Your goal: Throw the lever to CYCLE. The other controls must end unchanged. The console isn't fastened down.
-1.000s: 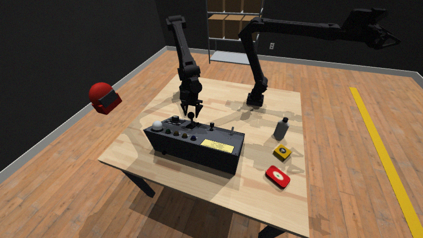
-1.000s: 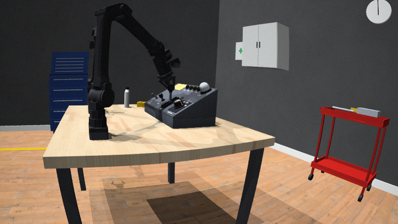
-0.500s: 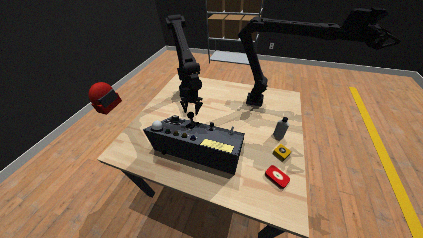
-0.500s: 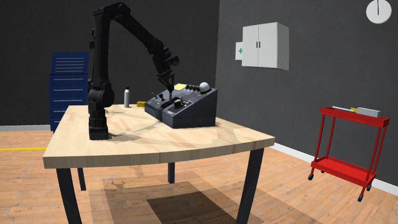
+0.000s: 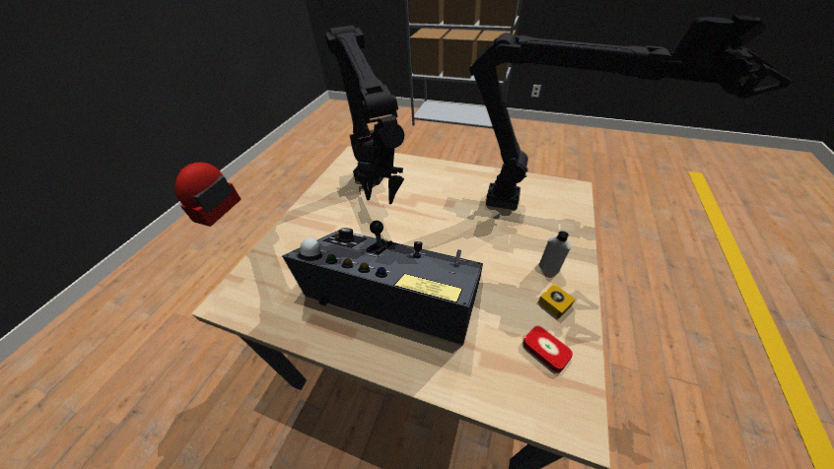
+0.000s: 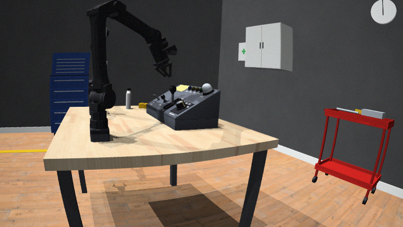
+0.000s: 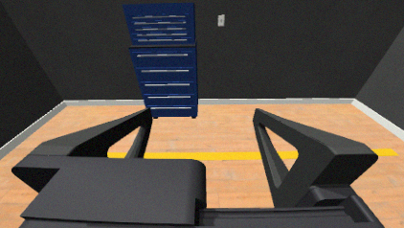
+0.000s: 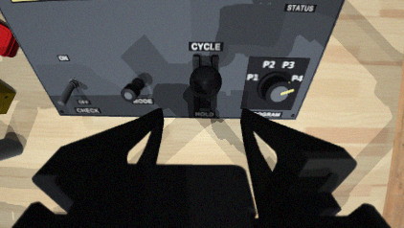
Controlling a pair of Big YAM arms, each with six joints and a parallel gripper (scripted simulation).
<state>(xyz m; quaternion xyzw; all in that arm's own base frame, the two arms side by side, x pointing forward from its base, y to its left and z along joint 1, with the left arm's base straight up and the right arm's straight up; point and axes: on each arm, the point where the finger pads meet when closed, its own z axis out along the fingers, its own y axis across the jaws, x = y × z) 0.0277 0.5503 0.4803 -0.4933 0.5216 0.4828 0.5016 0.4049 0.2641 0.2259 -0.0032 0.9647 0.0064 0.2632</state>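
My right hand is 120 mm above the black ball-topped lever and 40 mm short of it. Round my right hand: program dial: 150 mm below, 130 mm to the right, 40 mm ahead; then mode knob: 150 mm below, 120 mm to the left, 40 mm ahead; then check toggle: 240 mm to the left, 150 mm below, 30 mm ahead.
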